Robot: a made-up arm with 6 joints. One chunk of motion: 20 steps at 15 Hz.
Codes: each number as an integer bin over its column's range. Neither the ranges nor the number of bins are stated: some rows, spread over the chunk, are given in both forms.
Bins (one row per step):
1: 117 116 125 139 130 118
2: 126 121 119 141 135 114
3: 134 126 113 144 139 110
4: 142 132 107 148 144 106
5: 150 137 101 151 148 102
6: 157 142 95 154 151 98
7: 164 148 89 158 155 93
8: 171 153 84 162 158 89
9: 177 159 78 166 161 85
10: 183 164 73 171 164 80
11: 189 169 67 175 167 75
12: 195 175 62 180 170 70
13: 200 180 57 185 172 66
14: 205 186 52 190 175 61
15: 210 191 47 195 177 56
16: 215 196 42 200 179 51
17: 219 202 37 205 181 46
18: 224 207 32 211 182 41
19: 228 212 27 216 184 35
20: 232 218 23 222 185 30
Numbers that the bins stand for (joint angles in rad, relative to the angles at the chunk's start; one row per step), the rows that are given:
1: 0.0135 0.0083 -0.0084 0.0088 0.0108 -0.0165
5: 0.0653 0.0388 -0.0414 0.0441 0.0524 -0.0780
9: 0.1076 0.0707 -0.0729 0.0882 0.0825 -0.1433
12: 0.1359 0.0939 -0.0949 0.1294 0.1033 -0.2010
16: 0.1673 0.1244 -0.1224 0.1882 0.1242 -0.2740
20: 0.1939 0.1563 -0.1484 0.2529 0.1380 -0.3547
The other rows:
2: 0.0276 0.0156 -0.0167 0.0147 0.0224 -0.0319
3: 0.0402 0.0228 -0.0249 0.0235 0.0316 -0.0473
4: 0.0527 0.0315 -0.0331 0.0353 0.0432 -0.0626
6: 0.0763 0.0460 -0.0496 0.0529 0.0594 -0.0934
7: 0.0873 0.0547 -0.0578 0.0647 0.0686 -0.1126
8: 0.0982 0.0620 -0.0647 0.0765 0.0756 -0.1280
10: 0.1171 0.0780 -0.0798 0.1029 0.0895 -0.1625
11: 0.1265 0.0852 -0.0880 0.1147 0.0964 -0.1818
13: 0.1437 0.1012 -0.1018 0.1441 0.1080 -0.2164
14: 0.1516 0.1099 -0.1086 0.1588 0.1149 -0.2356
15: 0.1594 0.1171 -0.1155 0.1735 0.1195 -0.2548
17: 0.1735 0.1331 -0.1292 0.2029 0.1288 -0.2932
18: 0.1814 0.1404 -0.1361 0.2206 0.1311 -0.3124
19: 0.1876 0.1476 -0.1429 0.2353 0.1357 -0.3355

